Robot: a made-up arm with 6 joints. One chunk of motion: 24 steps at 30 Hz.
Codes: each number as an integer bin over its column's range. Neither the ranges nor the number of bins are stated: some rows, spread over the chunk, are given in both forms.
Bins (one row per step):
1: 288 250 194 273 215 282
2: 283 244 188 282 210 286
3: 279 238 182 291 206 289
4: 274 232 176 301 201 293
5: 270 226 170 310 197 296
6: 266 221 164 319 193 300
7: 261 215 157 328 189 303
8: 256 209 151 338 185 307
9: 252 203 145 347 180 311
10: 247 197 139 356 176 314
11: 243 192 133 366 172 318
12: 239 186 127 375 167 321
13: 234 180 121 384 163 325
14: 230 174 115 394 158 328
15: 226 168 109 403 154 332
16: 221 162 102 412 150 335
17: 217 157 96 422 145 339
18: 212 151 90 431 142 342
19: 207 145 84 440 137 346
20: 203 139 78 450 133 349
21: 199 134 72 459 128 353
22: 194 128 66 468 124 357
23: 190 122 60 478 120 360
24: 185 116 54 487 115 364
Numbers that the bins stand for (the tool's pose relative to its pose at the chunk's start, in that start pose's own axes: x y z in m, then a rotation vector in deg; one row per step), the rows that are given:
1: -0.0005 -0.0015 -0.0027 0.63 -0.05 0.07
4: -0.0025 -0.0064 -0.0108 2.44 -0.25 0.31
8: -0.0049 -0.0127 -0.0220 4.83 -0.47 0.61
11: -0.0067 -0.0174 -0.0301 6.64 -0.64 0.85
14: -0.0085 -0.0223 -0.0382 8.44 -0.84 1.06
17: -0.0103 -0.0270 -0.0468 10.25 -1.01 1.30
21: -0.0127 -0.0333 -0.0576 12.64 -1.25 1.60
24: -0.0147 -0.0382 -0.0657 14.45 -1.42 1.84
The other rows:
2: -0.0012 -0.0032 -0.0054 1.21 -0.12 0.16
3: -0.0018 -0.0048 -0.0081 1.79 -0.18 0.22
5: -0.0030 -0.0081 -0.0135 3.02 -0.30 0.37
6: -0.0036 -0.0095 -0.0162 3.60 -0.36 0.46
7: -0.0042 -0.0111 -0.0193 4.18 -0.41 0.52
9: -0.0055 -0.0144 -0.0247 5.41 -0.53 0.69
10: -0.0062 -0.0160 -0.0274 5.99 -0.59 0.76
12: -0.0073 -0.0190 -0.0328 7.22 -0.71 0.91
13: -0.0079 -0.0207 -0.0355 7.80 -0.77 1.00
15: -0.0090 -0.0240 -0.0409 9.03 -0.89 1.15
16: -0.0097 -0.0256 -0.0441 9.61 -0.95 1.21
18: -0.0110 -0.0286 -0.0495 10.83 -1.05 1.36
19: -0.0116 -0.0303 -0.0522 11.41 -1.12 1.45
20: -0.0122 -0.0319 -0.0549 12.06 -1.18 1.51
22: -0.0134 -0.0349 -0.0603 13.22 -1.30 1.68
23: -0.0140 -0.0366 -0.0630 13.87 -1.36 1.75

